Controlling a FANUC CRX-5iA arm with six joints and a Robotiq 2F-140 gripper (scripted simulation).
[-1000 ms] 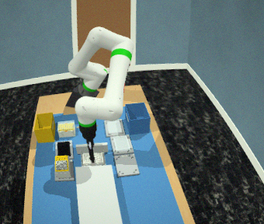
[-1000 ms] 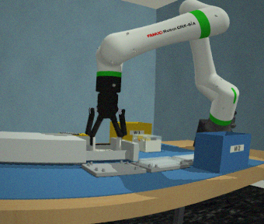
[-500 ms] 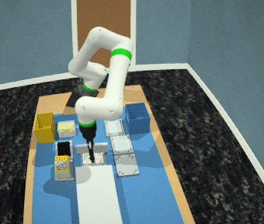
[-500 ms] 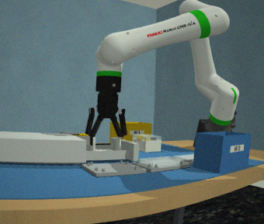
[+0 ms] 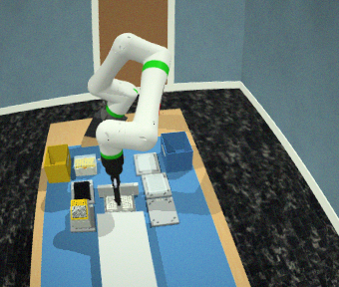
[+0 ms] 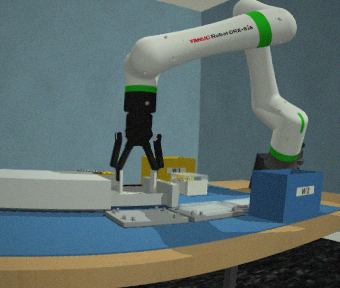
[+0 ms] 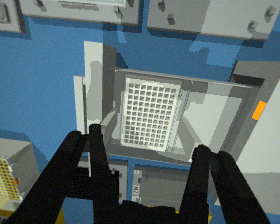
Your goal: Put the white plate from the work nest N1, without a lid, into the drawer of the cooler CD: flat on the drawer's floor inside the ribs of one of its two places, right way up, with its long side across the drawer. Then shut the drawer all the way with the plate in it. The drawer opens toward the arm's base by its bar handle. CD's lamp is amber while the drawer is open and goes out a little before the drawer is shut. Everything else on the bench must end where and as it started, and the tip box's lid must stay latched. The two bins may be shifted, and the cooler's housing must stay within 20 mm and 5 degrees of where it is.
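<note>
The white plate is 40 mm below my hand. From my hand the other things lie so: drawer: 30 mm ahead, 30 mm below; grey work nest N1: 80 mm ahead, 180 mm to the left, 50 mm below; yellow rack: 50 mm ahead, 200 mm to the right.
</note>
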